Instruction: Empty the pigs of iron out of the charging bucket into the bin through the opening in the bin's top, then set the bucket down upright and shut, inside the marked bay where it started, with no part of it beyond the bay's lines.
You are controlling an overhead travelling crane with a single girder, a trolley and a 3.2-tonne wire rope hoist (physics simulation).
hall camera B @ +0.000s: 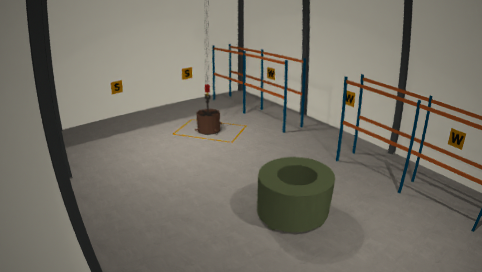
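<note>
The brown charging bucket stands upright inside the marked bay, low at the floor, with the yellow lines showing around it. Its base looks shut; small dark parts stick out low at its sides. Whether pigs of iron lie inside is too small to tell. My hook, under the red block on the ropes, is directly above the bucket and joined to its upright stem. The green round bin stands in the foreground, right of centre, with a round opening in its top. The bucket is well apart from it.
Blue and orange racks stand along the right wall, one behind and right of the bay, the other right of the bin. Dark columns stand at the walls. A dark column crosses the left foreground.
</note>
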